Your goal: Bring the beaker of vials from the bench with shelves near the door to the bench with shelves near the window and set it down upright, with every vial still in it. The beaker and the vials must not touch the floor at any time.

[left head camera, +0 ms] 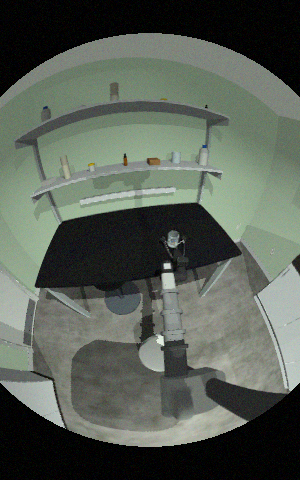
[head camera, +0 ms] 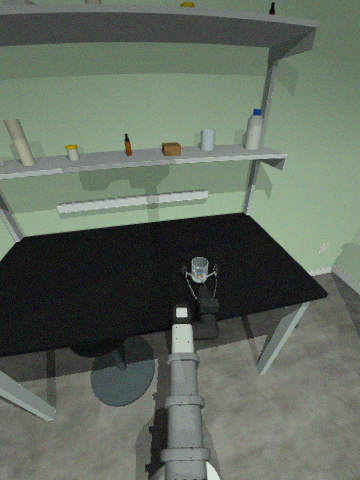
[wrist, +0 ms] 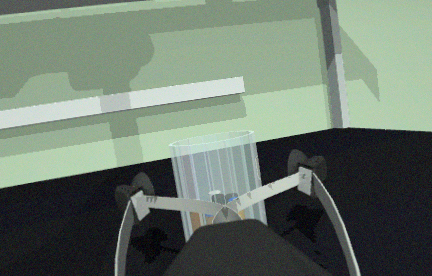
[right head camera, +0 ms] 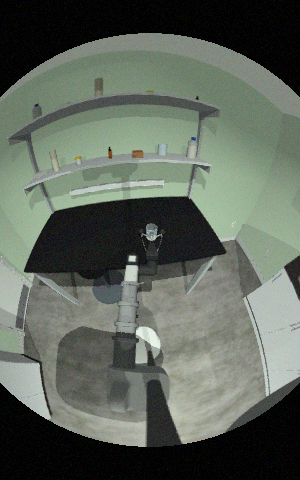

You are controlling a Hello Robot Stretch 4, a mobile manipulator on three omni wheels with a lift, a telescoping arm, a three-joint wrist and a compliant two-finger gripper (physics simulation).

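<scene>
The clear beaker (head camera: 200,264) (left head camera: 173,234) (right head camera: 151,228) (wrist: 215,160) stands upright on the black bench top (head camera: 100,280) (left head camera: 100,250) (right head camera: 90,235) (wrist: 390,200), right of its middle. Several vials with brown bodies and blue or white caps stand inside it; one brown vial (wrist: 195,220) shows low in the wrist view, where the gripper hides part of the beaker's base. My gripper (head camera: 200,270) (left head camera: 174,241) (right head camera: 151,232) (wrist: 220,177) is open. Its fingertips are on the beaker's left and right, with a visible gap on each side in the wrist view.
The lower shelf (head camera: 115,161) above the bench holds a white bottle (head camera: 254,133), a pale cup (head camera: 208,140), a brown block (head camera: 171,149) and a small amber bottle (head camera: 128,146). A stool (head camera: 122,377) stands under the bench, left of the arm. White cabinets (left head camera: 277,320) stand at the right.
</scene>
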